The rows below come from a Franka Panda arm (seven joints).
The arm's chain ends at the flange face. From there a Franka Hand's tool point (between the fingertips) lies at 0.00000 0.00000 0.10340 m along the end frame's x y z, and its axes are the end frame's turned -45 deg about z.
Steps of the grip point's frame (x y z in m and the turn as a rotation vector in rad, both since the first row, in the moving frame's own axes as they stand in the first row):
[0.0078, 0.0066, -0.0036, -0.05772, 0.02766, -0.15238]
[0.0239, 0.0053, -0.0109, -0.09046, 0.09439, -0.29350]
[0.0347, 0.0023, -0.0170, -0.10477, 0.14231, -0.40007]
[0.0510, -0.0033, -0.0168, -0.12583, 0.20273, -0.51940]
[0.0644, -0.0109, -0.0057, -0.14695, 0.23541, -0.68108]
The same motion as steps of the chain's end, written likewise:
[0.0038, -0.0026, -0.0034, -0.02126, 0.06037, -0.15238]
[0.0074, -0.0109, -0.0100, 0.00278, 0.13071, -0.29350]
[0.0092, -0.0167, -0.0154, 0.02654, 0.17471, -0.40007]
[0.0124, -0.0270, -0.0139, 0.05438, 0.23233, -0.51940]
[0.0144, -0.0382, -0.0019, 0.06255, 0.27037, -0.68108]

